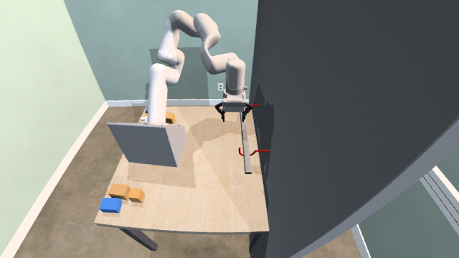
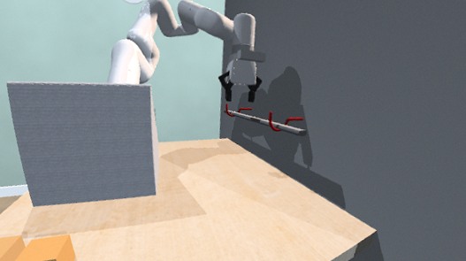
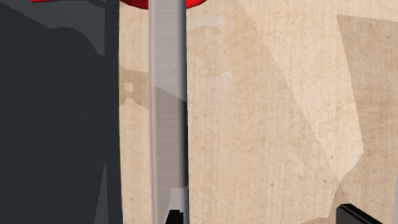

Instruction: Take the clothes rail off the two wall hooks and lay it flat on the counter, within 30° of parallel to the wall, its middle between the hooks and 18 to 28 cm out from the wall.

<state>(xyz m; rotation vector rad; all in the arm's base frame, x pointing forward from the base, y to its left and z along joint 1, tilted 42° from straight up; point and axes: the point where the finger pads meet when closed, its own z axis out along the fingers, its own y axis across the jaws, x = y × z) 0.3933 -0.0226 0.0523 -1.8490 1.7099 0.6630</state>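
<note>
Right now the grey clothes rail is 7 cm below my hand and 6 cm ahead of it. The rest, counted from my hand: orange block: 44 cm behind, 26 cm to the left, 25 cm below; then blue block: 57 cm behind, 39 cm to the right, 25 cm below.
</note>
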